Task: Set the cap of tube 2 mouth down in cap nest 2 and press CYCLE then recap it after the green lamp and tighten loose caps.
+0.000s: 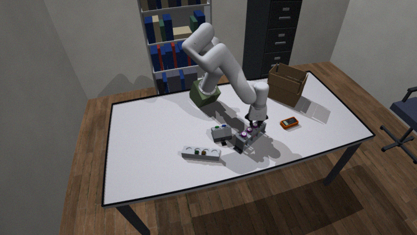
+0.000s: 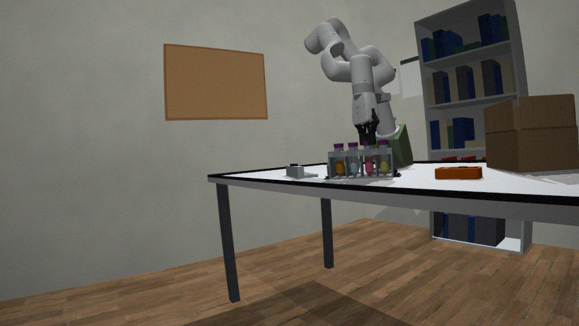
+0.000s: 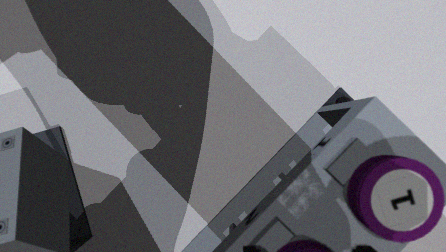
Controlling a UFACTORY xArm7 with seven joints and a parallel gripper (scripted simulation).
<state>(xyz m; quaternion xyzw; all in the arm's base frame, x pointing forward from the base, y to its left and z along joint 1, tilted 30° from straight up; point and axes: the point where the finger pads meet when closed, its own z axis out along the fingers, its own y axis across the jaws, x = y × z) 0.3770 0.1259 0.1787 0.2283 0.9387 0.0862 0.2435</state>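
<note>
Now: hand 5 cm to the right of the cap marked 1, 2 cm past it and 1 cm above it. The rest, counted from my hand: blue key (15 cm to the right, 12 cm behind, 6 cm below); key housing (18 cm to the right, 10 cm behind, 8 cm below); green key (20 cm to the right, 13 cm behind, 6 cm below).
</note>
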